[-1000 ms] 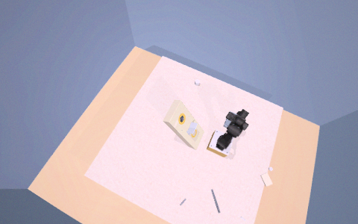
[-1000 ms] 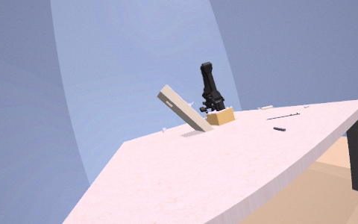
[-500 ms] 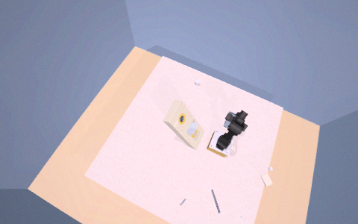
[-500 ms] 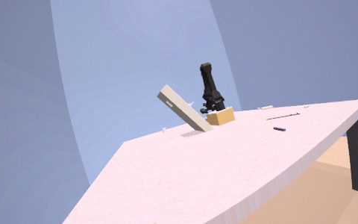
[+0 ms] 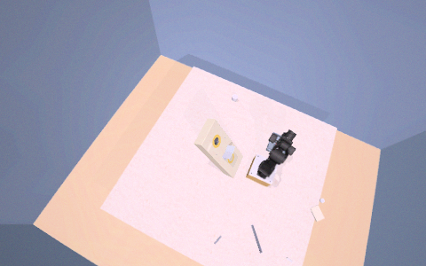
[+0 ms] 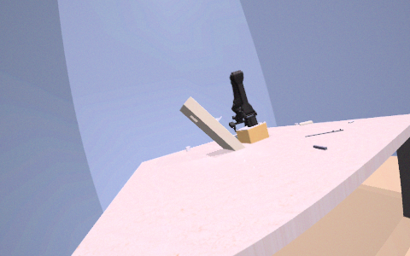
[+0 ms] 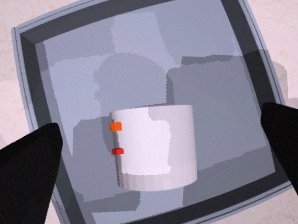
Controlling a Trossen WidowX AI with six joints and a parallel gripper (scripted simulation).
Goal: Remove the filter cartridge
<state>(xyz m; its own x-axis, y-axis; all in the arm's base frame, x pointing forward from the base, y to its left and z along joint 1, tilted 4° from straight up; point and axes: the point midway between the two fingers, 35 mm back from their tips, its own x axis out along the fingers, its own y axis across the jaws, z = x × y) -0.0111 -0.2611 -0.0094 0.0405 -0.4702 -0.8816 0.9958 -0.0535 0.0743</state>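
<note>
The round pale filter cartridge is 2 cm to the left of my gripper tip and 4 cm below it. The rest, counted from my gripper tip: beige block (44 cm behind, 27 cm to the left, 6 cm below); then short dark piece (3 cm ahead, 77 cm to the left, 6 cm below); then grey-blue tray (1 cm to the right, 6 cm below).
</note>
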